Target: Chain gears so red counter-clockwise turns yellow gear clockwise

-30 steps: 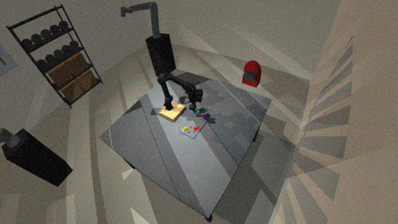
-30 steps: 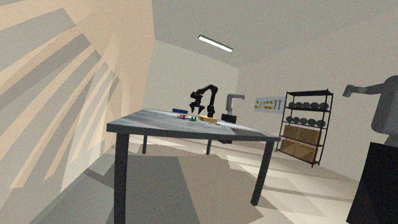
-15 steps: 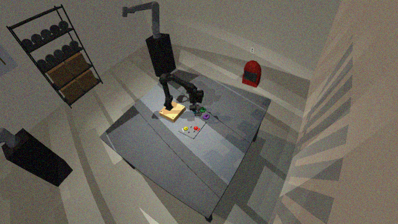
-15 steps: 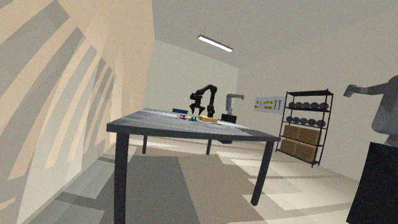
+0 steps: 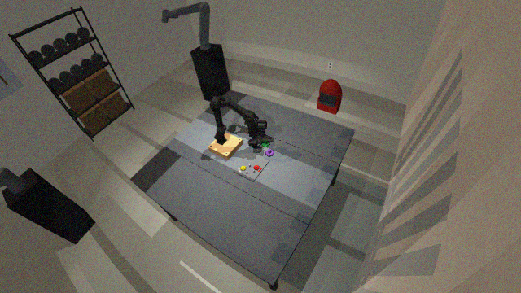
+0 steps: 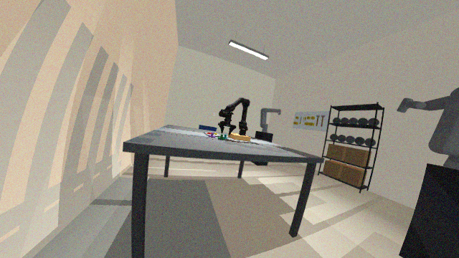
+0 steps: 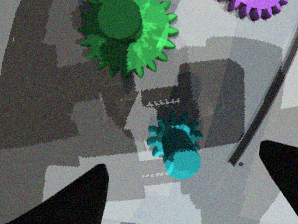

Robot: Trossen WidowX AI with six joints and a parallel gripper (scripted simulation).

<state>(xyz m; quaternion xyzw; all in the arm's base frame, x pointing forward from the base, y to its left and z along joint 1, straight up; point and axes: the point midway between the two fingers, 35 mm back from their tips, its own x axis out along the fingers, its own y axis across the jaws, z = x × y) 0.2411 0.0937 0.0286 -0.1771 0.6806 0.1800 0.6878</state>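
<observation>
Now: gripper tip 3 cm above the teal gear. The rest, counted from my gripper tip: purple gear: 13 cm ahead, 3 cm below, 1 cm to the right; then green gear: 6 cm to the left, 6 cm ahead, 3 cm below; then red gear: 17 cm to the right, 11 cm ahead, 3 cm below.
</observation>
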